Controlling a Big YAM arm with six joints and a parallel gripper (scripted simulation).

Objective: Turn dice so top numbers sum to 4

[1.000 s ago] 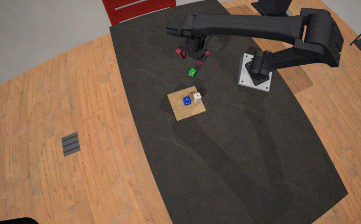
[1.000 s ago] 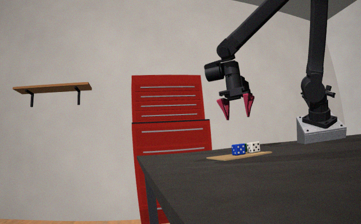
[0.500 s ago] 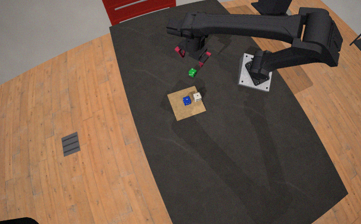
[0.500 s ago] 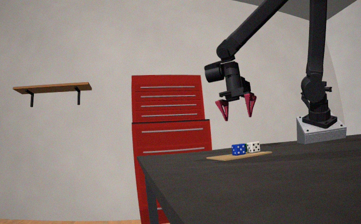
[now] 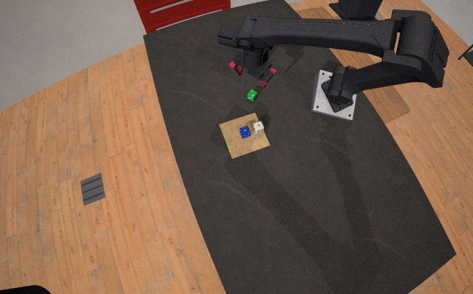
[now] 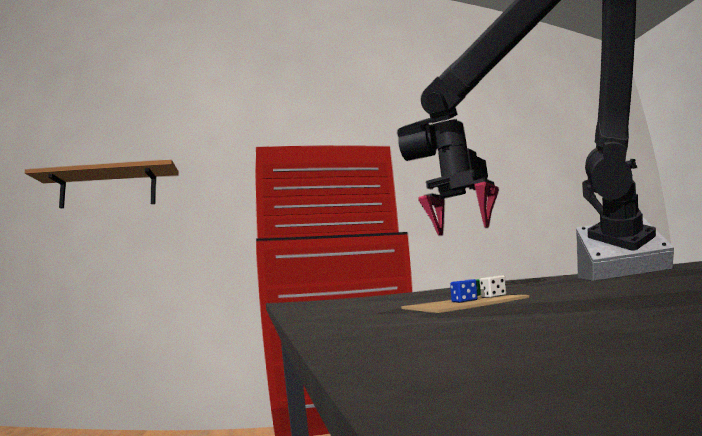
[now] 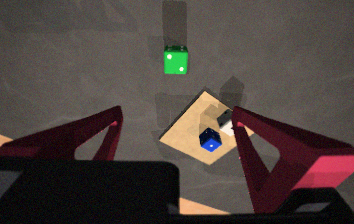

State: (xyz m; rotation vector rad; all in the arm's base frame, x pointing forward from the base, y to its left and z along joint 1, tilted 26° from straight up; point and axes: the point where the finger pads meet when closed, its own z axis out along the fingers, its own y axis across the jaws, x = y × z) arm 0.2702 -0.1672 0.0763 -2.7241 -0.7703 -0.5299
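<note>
The green die lies 11 cm below my hand, 1 cm to the right of it and 1 cm behind it. Round my hand: blue die 13 cm to the left, 11 cm below, 8 cm ahead; then white die 13 cm to the left, 11 cm below, 2 cm ahead; then tan mat 13 cm to the left, 12 cm below, 8 cm ahead.
</note>
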